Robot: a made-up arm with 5 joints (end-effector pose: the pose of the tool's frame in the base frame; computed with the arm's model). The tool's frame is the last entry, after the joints.
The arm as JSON. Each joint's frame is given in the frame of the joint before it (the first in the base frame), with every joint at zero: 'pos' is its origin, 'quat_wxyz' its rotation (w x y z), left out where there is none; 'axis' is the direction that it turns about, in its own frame. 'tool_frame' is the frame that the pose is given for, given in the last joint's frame.
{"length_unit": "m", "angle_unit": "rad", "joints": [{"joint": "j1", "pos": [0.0, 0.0, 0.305], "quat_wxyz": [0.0, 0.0, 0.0, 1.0], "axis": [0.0, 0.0, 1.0]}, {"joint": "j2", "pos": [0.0, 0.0, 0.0], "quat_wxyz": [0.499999, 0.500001, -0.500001, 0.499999], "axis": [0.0, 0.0, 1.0]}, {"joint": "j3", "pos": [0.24, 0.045, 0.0], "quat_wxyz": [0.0, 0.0, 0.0, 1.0], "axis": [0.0, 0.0, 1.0]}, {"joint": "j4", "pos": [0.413, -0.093, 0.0], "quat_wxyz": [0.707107, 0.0, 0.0, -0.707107], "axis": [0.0, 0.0, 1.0]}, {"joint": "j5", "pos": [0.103, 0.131, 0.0], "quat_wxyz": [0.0, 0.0, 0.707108, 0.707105], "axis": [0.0, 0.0, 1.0]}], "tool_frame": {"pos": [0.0, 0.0, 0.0], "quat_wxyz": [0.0, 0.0, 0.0, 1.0]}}
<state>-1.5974 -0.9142 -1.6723 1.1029 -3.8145</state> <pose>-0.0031 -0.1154 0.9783 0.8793 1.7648 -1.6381</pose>
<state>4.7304 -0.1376 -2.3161 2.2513 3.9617</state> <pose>0.0059 -0.3292 0.8194 2.7354 1.1064 -0.1073</pose>
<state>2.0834 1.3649 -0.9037 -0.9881 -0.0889</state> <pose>-0.1464 0.2602 -0.1627 -1.2449 -2.3644 -0.3911</pose>
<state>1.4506 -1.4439 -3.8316 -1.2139 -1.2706</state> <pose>-0.0485 -0.4014 -0.0262 -0.6482 -3.0383 -0.3202</pose>
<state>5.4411 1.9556 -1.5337 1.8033 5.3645</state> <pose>-0.0302 0.0338 -0.2437 -0.9879 -0.0379 1.2765</pose>
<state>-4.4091 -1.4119 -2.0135 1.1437 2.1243</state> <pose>0.1203 -0.3843 0.9214 -0.8784 0.1105 0.8021</pose>
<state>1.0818 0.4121 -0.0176 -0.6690 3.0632</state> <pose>0.0935 0.1758 -0.0083 -1.5866 2.4212 0.1923</pose>
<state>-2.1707 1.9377 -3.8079 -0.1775 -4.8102</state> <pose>-0.3637 -0.5317 0.5392 -0.3443 -1.3427 2.1392</pose>
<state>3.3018 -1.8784 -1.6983 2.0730 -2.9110</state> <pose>0.3585 0.0579 0.7045 2.1178 -0.0746 -1.9438</pose>
